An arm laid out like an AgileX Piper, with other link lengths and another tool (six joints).
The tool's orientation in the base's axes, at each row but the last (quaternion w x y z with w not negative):
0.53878, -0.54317, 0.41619, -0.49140
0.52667, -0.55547, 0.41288, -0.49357
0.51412, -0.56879, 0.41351, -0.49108
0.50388, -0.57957, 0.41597, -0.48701
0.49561, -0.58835, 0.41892, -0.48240
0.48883, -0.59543, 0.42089, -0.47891
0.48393, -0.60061, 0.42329, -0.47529
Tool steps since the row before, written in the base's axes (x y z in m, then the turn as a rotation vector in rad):
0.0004, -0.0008, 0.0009, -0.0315, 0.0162, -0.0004
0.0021, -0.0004, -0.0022, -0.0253, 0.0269, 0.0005
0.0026, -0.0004, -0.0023, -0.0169, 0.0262, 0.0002
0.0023, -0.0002, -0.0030, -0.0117, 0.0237, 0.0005
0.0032, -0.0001, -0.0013, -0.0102, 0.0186, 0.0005
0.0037, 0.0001, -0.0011, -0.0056, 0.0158, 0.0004
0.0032, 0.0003, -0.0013, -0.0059, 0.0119, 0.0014
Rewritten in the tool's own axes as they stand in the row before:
0.0009, -0.0008, 0.0003, -0.0213, -0.0032, -0.0281
0.0005, 0.0024, 0.0019, -0.0306, -0.0049, -0.0201
0.0005, 0.0024, 0.0025, -0.0285, -0.0042, -0.0119
0.0002, 0.0030, 0.0023, -0.0251, -0.0041, -0.0073
0.0005, 0.0013, 0.0032, -0.0199, -0.0033, -0.0067
0.0004, 0.0009, 0.0037, -0.0163, -0.0029, -0.0027
0.0001, 0.0011, 0.0033, -0.0124, -0.0032, -0.0038

